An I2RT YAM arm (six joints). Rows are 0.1 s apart.
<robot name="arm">
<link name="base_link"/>
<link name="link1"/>
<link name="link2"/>
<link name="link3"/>
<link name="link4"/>
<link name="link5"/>
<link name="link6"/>
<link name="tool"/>
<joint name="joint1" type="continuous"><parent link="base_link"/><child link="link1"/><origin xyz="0 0 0.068"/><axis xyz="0 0 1"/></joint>
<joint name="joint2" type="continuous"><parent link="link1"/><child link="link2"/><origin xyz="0.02 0.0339 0.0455"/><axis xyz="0 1 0"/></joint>
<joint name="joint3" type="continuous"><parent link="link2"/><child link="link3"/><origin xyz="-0.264 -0.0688 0"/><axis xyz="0 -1 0"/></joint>
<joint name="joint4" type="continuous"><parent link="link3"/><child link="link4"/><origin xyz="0.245 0.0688 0.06"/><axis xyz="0 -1 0"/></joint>
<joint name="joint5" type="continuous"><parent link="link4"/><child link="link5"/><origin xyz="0.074 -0.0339 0.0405"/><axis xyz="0 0 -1"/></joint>
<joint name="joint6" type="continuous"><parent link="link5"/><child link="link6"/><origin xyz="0.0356 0 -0.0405"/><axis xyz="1 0 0"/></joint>
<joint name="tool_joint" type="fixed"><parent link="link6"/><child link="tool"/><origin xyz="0 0 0" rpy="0 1.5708 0"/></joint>
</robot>
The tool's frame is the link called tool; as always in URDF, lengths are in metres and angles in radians. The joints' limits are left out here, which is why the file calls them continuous.
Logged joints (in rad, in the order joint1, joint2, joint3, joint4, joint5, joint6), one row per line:
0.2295, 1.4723, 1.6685, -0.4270, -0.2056, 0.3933
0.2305, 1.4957, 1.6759, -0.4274, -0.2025, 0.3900
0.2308, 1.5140, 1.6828, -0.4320, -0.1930, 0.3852
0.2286, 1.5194, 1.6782, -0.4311, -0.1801, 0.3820
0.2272, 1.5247, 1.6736, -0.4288, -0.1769, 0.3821
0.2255, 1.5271, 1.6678, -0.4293, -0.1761, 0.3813
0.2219, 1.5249, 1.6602, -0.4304, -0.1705, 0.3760
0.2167, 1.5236, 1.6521, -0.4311, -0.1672, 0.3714
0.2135, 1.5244, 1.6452, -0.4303, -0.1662, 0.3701
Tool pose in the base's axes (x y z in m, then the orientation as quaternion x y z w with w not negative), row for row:
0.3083, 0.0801, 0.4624, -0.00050, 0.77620, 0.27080, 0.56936
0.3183, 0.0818, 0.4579, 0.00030, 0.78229, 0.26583, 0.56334
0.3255, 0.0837, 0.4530, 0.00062, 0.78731, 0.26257, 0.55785
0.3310, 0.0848, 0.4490, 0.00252, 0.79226, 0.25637, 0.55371
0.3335, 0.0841, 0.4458, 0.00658, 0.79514, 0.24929, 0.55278
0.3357, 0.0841, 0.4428, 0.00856, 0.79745, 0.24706, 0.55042
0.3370, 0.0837, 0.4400, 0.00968, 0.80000, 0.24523, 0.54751
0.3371, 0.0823, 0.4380, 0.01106, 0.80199, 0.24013, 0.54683
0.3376, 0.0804, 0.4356, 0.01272, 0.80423, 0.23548, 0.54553
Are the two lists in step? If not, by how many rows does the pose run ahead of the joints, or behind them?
The pose runs 1 row behind the joints: the pose in row i belongs to the joints in row i - 1.
